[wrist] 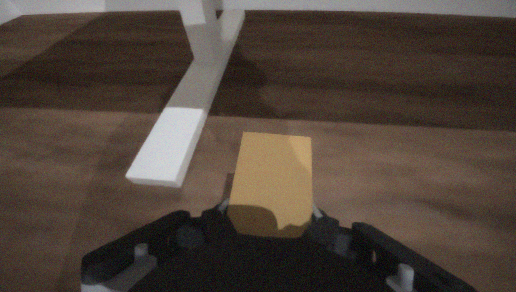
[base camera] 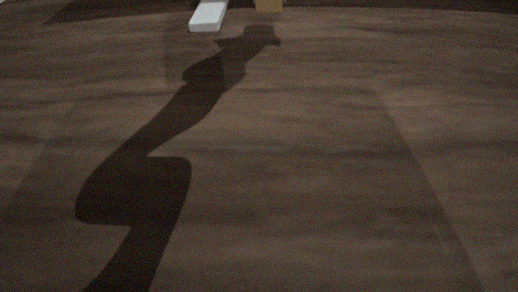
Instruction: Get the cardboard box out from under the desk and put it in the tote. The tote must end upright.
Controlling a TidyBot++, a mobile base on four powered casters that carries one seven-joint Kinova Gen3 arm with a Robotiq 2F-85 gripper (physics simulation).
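Frame: origin at the arm's base, x down, y back, z left, level; centimetres.
Where they show: gripper, fingertip midpoint: (wrist: 269,211).
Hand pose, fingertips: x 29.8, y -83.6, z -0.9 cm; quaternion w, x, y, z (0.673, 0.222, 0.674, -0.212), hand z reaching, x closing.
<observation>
Things, the pixels of their top centre, and the offset from my fingertips. "spot": a spot on its surface instead. Level surfaces: height alone.
- cardboard box, top centre: (wrist: 272,176) dx -3.9, dy -1.4, dz -0.1 cm
- white desk leg, surface spot: (wrist: 196,30) spot: dx -0.5, dy -37.0, dz +16.4 cm
- wooden floor, surface height: dx +9.9 cm
The cardboard box (base camera: 269,5) (wrist: 274,175) is a small tan block. In the wrist view it sits between the two black fingers of my gripper (wrist: 271,217), which is shut on it, and its far end points away from the gripper. In the base camera view the lower part of the box shows at the top edge, above the floor. The desk shows by its white foot (base camera: 208,16) (wrist: 167,145), to the left of the box. The box is out in front of the shaded floor strip and apart from the foot. The tote does not show in either view.
A white desk leg (wrist: 196,30) rises from the foot at the upper left of the wrist view. A pale baseboard (wrist: 375,7) runs along the back. The arm's dark shadow lies across the wooden floor (base camera: 310,200) in the base camera view.
</observation>
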